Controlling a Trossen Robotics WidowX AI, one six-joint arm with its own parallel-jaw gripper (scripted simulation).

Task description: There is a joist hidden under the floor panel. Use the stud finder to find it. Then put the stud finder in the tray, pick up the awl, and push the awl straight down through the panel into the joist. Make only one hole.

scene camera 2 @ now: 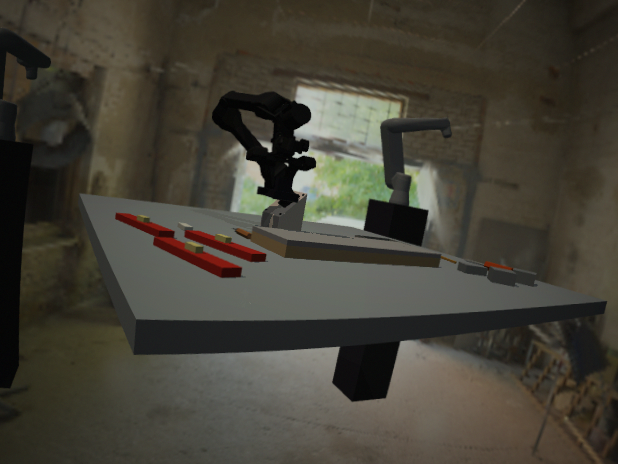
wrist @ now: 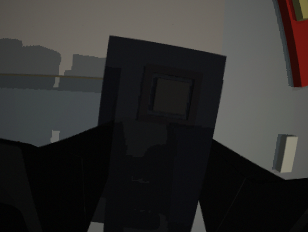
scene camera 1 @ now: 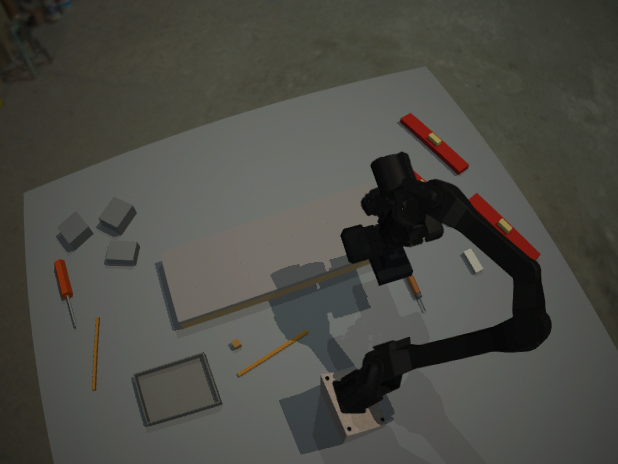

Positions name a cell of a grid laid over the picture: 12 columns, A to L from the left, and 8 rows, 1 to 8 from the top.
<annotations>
The gripper shows in scene camera 2 (F4), in the wrist view (G5) and in scene camera 1 (H5).
</annotations>
